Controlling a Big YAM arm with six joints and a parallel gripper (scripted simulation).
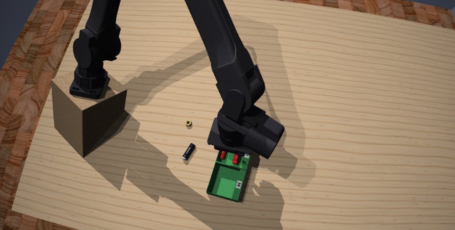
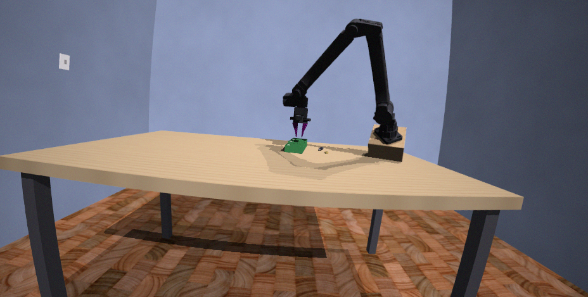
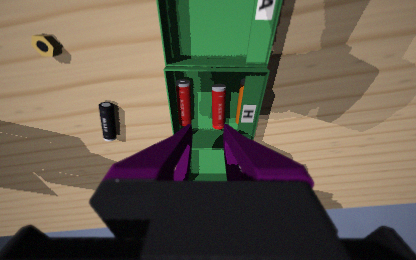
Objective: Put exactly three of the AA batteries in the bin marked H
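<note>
My gripper is now 5 cm above the green bin and 1 cm short of it. Also, from my hand: black AA battery (12 cm behind, 6 cm below); orange AA battery (6 cm below, 4 cm ahead, 1 cm to the right); yellow nut (13 cm behind, 8 cm to the left, 7 cm below).
</note>
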